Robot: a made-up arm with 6 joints.
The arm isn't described. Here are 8 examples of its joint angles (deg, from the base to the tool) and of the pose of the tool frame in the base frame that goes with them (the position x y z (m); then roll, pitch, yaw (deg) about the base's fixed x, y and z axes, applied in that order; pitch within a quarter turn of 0, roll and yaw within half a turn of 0).
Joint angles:
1: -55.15 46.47 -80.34 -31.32 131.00 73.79
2: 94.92 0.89 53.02 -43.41 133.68 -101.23
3: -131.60 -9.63 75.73 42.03 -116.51 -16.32
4: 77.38 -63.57 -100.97 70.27 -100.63 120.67
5: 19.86 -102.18 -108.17 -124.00 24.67 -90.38
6: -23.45 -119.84 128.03 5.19 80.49 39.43
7: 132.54 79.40 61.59 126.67 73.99 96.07
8: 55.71 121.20 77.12 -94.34 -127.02 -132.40
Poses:
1: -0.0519 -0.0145 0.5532 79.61 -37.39 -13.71
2: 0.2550 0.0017 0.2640 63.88 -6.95 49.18
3: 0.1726 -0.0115 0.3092 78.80 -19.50 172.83
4: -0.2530 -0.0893 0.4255 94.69 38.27 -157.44
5: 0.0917 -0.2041 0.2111 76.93 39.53 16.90
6: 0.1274 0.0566 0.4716 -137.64 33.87 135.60
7: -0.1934 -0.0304 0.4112 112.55 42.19 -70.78
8: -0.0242 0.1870 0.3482 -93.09 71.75 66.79
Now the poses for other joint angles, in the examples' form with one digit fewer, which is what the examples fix.
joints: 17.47 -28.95 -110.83 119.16 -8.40 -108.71
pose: 0.273 -0.200 0.256 79.9 -7.9 -17.5
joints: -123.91 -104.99 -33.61 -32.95 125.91 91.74
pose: -0.056 0.148 0.523 -5.2 -45.4 -23.3
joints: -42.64 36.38 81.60 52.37 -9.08 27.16
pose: 0.111 -0.152 0.577 82.5 46.8 110.9
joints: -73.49 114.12 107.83 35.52 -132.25 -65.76
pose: 0.207 0.281 0.296 107.3 32.9 -109.7
